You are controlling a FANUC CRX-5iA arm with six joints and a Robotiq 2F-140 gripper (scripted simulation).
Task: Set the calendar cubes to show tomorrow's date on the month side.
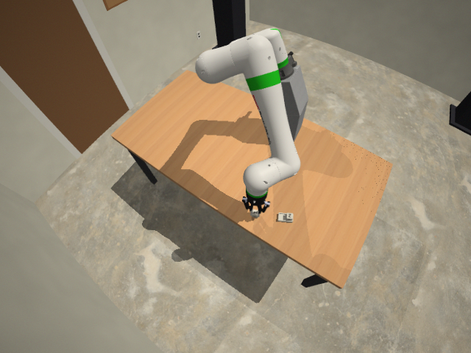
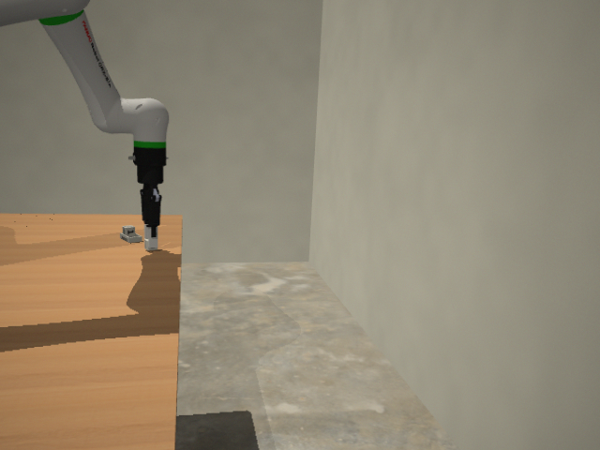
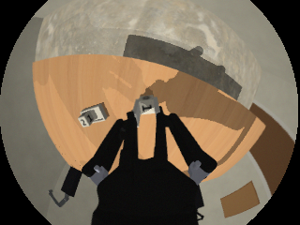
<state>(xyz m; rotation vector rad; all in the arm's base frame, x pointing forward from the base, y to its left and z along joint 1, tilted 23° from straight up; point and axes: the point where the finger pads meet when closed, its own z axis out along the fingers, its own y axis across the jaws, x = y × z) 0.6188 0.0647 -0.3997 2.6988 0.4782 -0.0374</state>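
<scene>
My gripper is now 3 cm above the white date cube. Also, from my hand: calendar tray 14 cm to the left, 7 cm behind, 4 cm below.
</scene>
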